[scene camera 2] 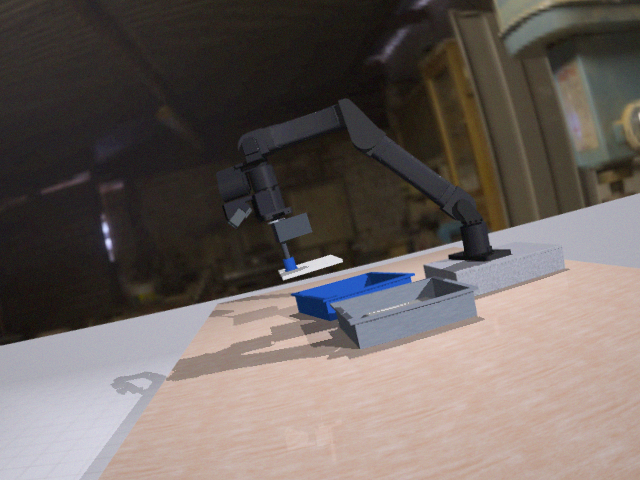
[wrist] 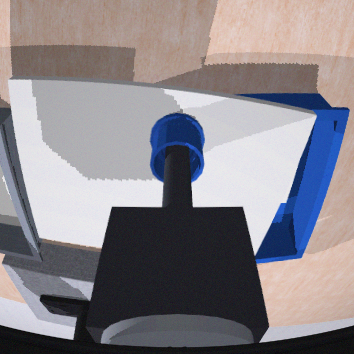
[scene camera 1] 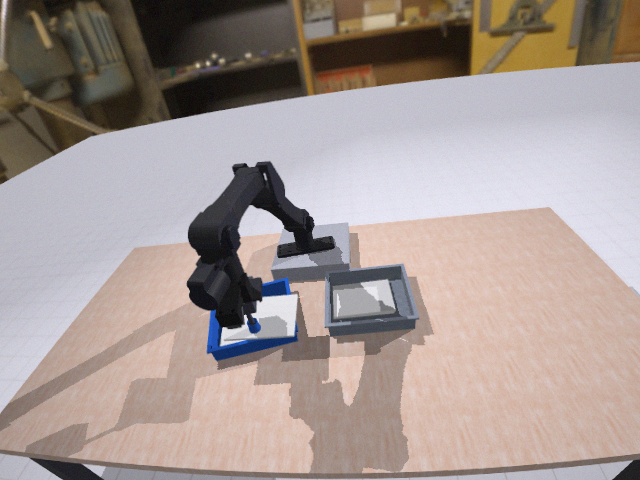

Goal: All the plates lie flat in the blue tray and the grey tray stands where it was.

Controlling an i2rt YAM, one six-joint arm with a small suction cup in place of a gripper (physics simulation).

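Seen in the pictures: end effector, tool point: (wrist: 176, 129) (scene camera 1: 256, 331); arm's base, origin of the base link: (scene camera 2: 478, 256) (scene camera 1: 305, 247).
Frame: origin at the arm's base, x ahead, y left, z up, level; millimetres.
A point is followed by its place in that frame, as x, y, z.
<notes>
My suction cup (scene camera 1: 253, 326) (scene camera 2: 290, 264) (wrist: 177, 140) is on and holds a white plate (scene camera 1: 281, 310) {353, -69, 68} (scene camera 2: 317, 266) {360, -33, 68} (wrist: 100, 210) {341, -85, 69} by its top face. The held plate hangs above the blue tray (scene camera 1: 253, 350) {370, -173, -48} (scene camera 2: 310, 304) {369, -165, -25} (wrist: 320, 185) {300, -286, -5}, clear of its rim and a little tilted in scene camera 2. In scene camera 1 a strip of another white plate (scene camera 1: 223, 335) {300, -267, -46} shows inside the blue tray, mostly hidden under the held one. The grey tray (scene camera 1: 369, 326) {371, 146, -28} (scene camera 2: 418, 322) {281, 278, -36} (wrist: 20, 185) {269, 48, -28} stands beside the blue tray and has a white plate (scene camera 1: 361, 304) {276, 142, -39} lying in it.
The arm's base stands on a pale grey block (scene camera 1: 336, 258) {93, 97, 2} (scene camera 2: 516, 273) {-3, 152, -34} behind the two trays. The trays stand close together on the wooden table (scene camera 1: 491, 361) {525, 410, -55} (scene camera 2: 413, 403) {417, 581, -55}, with a narrow gap between them. The grey tray's walls rise above its plate.
</notes>
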